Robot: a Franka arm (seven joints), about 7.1 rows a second.
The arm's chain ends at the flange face. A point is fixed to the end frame.
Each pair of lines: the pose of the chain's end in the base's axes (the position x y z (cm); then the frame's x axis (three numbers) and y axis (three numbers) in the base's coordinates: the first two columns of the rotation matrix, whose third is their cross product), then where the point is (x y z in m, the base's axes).
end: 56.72 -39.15 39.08 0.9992 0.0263 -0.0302 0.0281 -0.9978 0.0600
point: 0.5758 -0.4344 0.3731
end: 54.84 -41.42 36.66 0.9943 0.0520 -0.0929 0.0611 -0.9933 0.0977
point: 0.5572 -0.4576 0.3501
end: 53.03 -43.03 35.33 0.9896 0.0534 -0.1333 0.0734 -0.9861 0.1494
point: 0.5388 -0.4744 0.3389
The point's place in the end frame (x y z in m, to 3 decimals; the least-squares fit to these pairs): 0.008 0.042 0.020
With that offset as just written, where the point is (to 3 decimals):
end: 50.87 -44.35 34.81 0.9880 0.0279 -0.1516 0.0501 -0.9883 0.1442
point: 0.516 -0.488 0.333
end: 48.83 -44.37 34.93 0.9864 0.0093 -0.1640 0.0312 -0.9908 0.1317
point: 0.494 -0.488 0.334
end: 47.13 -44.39 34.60 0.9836 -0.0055 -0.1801 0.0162 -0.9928 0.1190
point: 0.476 -0.488 0.330
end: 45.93 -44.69 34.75 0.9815 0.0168 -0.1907 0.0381 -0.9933 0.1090
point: 0.465 -0.491 0.331
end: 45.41 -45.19 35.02 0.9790 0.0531 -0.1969 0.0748 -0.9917 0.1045
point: 0.461 -0.495 0.334
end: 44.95 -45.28 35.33 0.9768 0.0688 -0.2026 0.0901 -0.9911 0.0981
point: 0.457 -0.496 0.336
